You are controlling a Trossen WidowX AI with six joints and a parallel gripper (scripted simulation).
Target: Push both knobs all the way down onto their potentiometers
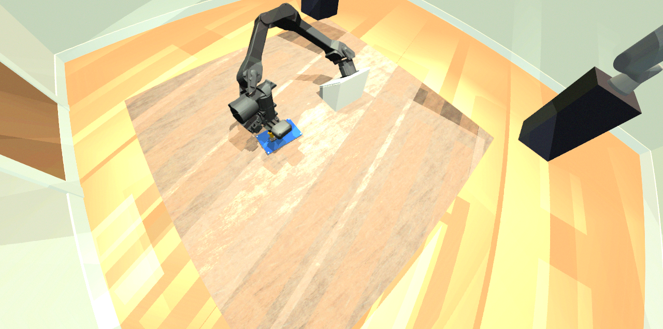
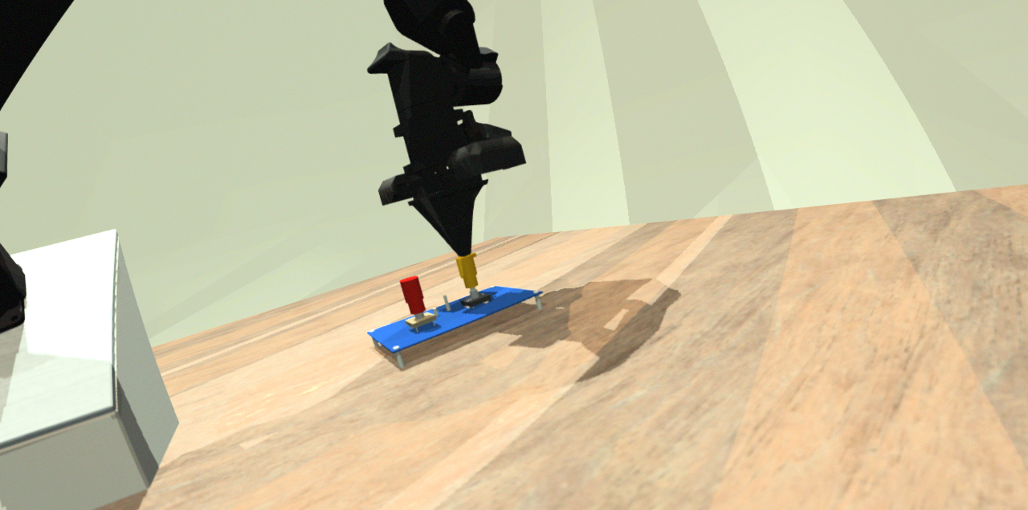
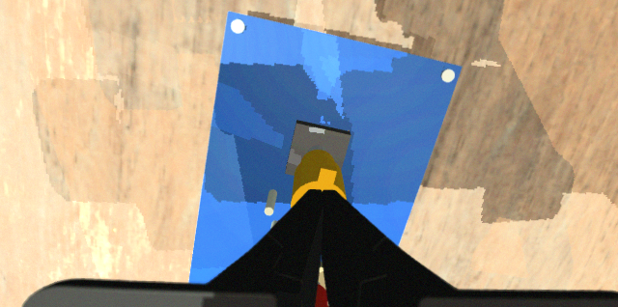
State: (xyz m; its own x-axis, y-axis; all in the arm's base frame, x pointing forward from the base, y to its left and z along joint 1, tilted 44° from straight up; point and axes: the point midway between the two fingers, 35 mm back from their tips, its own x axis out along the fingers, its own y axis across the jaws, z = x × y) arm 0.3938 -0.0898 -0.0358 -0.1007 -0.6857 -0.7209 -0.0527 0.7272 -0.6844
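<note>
Right now the yellow knob is 1 cm below my gripper tip. Also, from my gripper tip: red knob: 7 cm behind, 2 cm below.
</note>
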